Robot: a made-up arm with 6 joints.
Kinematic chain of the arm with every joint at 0, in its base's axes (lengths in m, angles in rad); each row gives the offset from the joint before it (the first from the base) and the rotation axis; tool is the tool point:
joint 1: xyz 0 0 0.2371 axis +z
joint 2: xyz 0 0.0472 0 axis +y
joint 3: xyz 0 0 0.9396 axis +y
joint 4: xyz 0 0 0.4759 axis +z
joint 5: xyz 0 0 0 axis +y
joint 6: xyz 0 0 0.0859 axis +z
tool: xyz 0 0 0
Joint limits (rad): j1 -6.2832..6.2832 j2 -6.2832..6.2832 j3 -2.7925..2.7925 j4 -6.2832..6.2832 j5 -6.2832..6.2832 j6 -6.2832..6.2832
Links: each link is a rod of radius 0.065 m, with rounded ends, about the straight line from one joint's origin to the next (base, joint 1, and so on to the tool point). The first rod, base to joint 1, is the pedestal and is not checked.
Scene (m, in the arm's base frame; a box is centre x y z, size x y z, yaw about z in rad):
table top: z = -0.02
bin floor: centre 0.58 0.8 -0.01 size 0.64 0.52 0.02 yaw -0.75
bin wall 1: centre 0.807 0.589 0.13 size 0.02 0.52 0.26 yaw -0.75
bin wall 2: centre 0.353 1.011 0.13 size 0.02 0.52 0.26 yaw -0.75
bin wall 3: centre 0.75 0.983 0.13 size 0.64 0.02 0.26 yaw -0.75
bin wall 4: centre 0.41 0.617 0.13 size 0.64 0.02 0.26 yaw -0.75
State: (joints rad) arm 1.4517 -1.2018 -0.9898 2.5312 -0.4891 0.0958
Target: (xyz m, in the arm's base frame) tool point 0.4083 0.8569 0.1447
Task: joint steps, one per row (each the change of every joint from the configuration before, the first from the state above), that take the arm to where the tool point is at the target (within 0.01 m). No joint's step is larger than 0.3 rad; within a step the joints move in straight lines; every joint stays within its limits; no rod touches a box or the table.
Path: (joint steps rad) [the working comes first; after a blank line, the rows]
Joints at the target: 4.2831 -1.0798 -1.9021 2.3739 -0.5786 0.0958
Straight joint move there: touches bin wall 1.

1: 0.2830 0.0438 -0.0874 -0.0156 -0.0108 0.0000
2: 0.2831 0.0438 -0.0874 -0.0155 -0.0107 0.0000
3: 0.2830 0.0438 -0.0874 -0.0156 -0.0108 0.0000
4: 0.2831 0.0438 -0.0874 -0.0155 -0.0108 0.0000
5: 0.2830 0.0438 -0.0874 -0.0156 -0.0108 0.0000
6: 0.2831 0.0438 -0.0874 -0.0156 -0.0107 0.0000
7: 0.2830 0.0438 -0.0874 -0.0155 -0.0108 0.0000
8: 0.2831 0.0438 -0.0874 -0.0156 -0.0108 0.0000
9: 0.2830 0.0438 -0.0874 -0.0156 -0.0107 0.0000
10: 0.2831 0.0438 -0.0874 -0.0155 -0.0108 0.0000
11: 0.0004 -0.1580 -0.0192 -0.0008 0.0091 0.0000
12: 0.0005 -0.1580 -0.0191 -0.0009 0.0091 0.0000

